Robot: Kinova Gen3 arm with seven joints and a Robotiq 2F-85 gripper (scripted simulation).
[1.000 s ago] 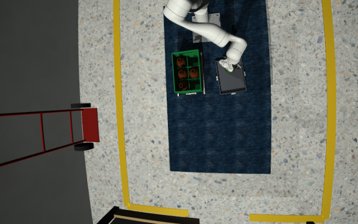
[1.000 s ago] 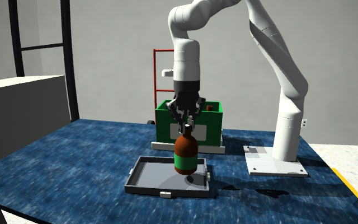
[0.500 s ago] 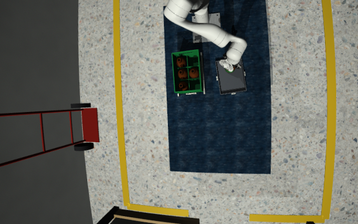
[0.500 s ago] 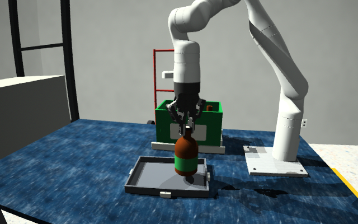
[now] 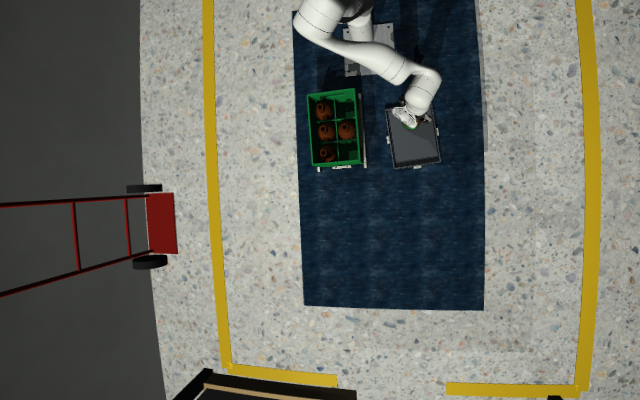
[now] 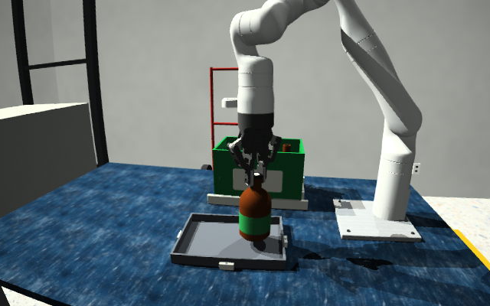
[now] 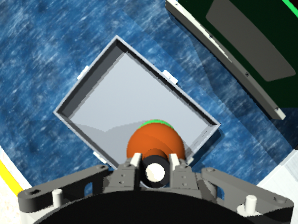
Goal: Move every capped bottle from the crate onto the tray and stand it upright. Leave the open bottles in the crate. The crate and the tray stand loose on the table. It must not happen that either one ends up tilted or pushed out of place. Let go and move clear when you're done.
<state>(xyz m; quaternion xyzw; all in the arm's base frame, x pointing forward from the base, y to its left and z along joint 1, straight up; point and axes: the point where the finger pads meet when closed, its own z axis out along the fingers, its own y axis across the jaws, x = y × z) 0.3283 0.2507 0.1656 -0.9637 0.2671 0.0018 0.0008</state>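
My hand is 70 mm above the bottle. The rest, counted from my hand: grey tray (50 mm ahead, 20 mm to the left, 170 mm below); green crate (90 mm ahead, 280 mm to the right, 90 mm below).
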